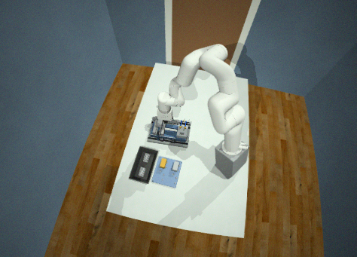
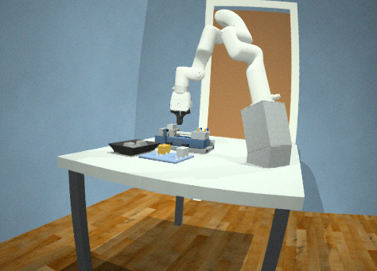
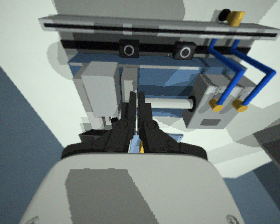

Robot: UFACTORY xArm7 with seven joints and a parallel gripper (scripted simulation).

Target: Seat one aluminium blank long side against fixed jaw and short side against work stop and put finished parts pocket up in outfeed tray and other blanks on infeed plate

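Right now my hand is 60 mm short of the fixed jaw, 60 mm above it and 40 mm to the right of it. Round my hand: vise 100 mm below, 40 mm behind, 30 mm to the left; then hosed end block 130 mm behind, 60 mm below, 20 mm to the left; then grey rail 100 mm below, 60 mm to the right, 20 mm behind.
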